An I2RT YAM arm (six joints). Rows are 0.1 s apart.
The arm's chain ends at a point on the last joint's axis. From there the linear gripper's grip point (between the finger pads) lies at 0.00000 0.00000 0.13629 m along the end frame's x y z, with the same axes.
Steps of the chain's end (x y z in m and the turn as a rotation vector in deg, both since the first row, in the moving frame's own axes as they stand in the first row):
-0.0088 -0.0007 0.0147 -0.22 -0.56 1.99
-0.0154 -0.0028 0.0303 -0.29 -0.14 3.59
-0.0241 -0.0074 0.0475 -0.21 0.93 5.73
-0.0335 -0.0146 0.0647 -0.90 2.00 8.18
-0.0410 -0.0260 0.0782 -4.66 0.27 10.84
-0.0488 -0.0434 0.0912 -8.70 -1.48 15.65
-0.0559 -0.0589 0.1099 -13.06 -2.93 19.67
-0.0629 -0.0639 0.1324 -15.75 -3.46 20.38
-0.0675 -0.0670 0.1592 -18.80 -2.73 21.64
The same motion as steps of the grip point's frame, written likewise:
-0.0101 -0.0002 0.0147 -0.22 -0.56 1.99
-0.0158 -0.0021 0.0303 -0.29 -0.14 3.59
-0.0219 -0.0068 0.0475 -0.21 0.93 5.73
-0.0289 -0.0121 0.0646 -0.90 2.00 8.18
-0.0414 -0.0149 0.0777 -4.66 0.27 10.84
-0.0551 -0.0235 0.0896 -8.70 -1.48 15.65
-0.0679 -0.0299 0.1062 -13.06 -2.93 19.67
-0.0774 -0.0291 0.1271 -15.75 -3.46 20.38
-0.0820 -0.0253 0.1519 -18.80 -2.73 21.64

